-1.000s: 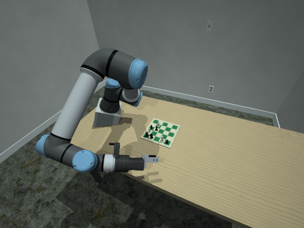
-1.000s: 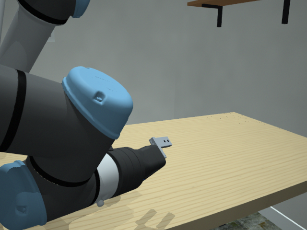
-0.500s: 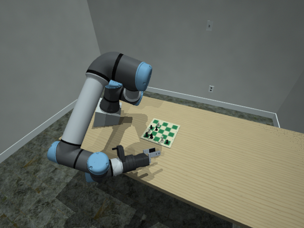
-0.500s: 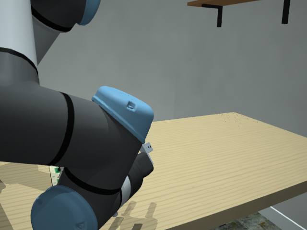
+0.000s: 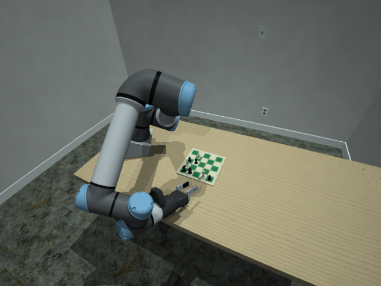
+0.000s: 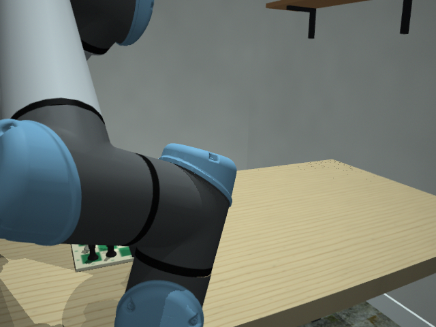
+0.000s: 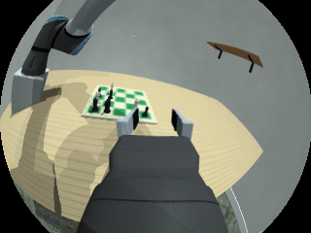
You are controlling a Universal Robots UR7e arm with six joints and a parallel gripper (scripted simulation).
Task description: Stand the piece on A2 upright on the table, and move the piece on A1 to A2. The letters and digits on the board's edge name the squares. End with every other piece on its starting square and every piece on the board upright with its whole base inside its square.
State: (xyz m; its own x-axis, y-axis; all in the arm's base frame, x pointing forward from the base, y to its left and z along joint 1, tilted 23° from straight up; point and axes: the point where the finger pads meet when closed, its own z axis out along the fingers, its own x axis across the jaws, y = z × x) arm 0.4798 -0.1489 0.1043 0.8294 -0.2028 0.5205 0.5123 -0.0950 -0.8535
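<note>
My gripper is now 14 cm to the right of the white chess piece, 7 cm above it and 3 cm past it. The rest, counted from my hand: chessboard 21 cm to the left, 10 cm below, 8 cm behind.
</note>
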